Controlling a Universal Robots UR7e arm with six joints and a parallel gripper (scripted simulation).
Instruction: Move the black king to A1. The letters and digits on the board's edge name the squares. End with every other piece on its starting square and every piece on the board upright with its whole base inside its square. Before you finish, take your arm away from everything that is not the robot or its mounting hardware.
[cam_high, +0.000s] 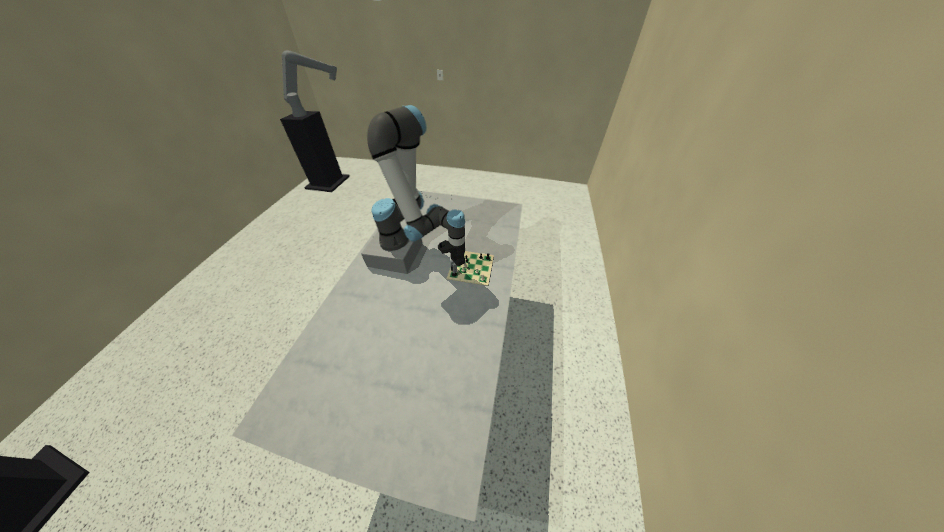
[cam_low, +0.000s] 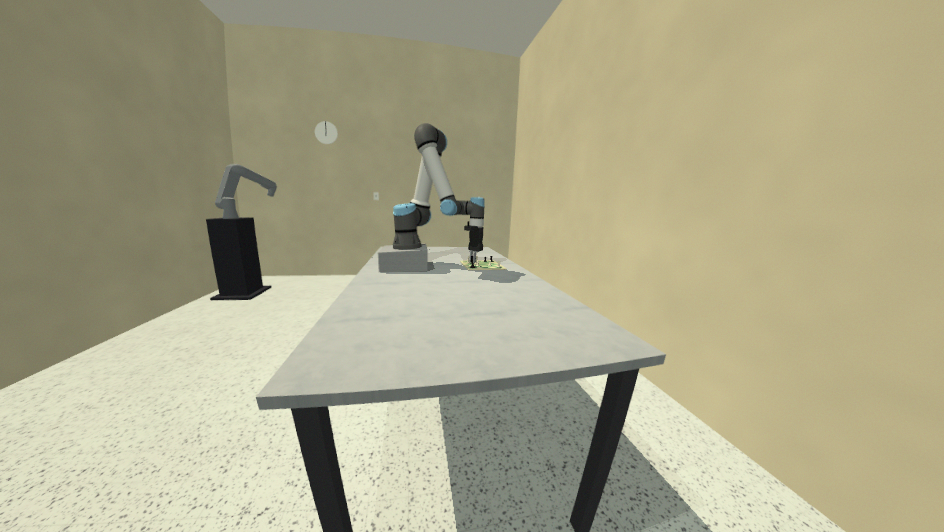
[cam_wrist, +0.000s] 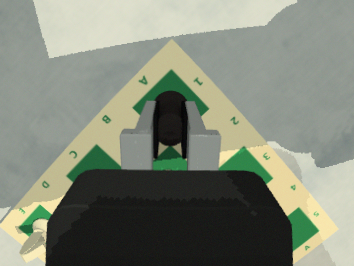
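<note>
Now: hand 2 cm above the black king. Round my hand: chessboard: 8 cm to the left, 7 cm ahead, 5 cm below; pale piece: 15 cm ahead, 3 cm below.
</note>
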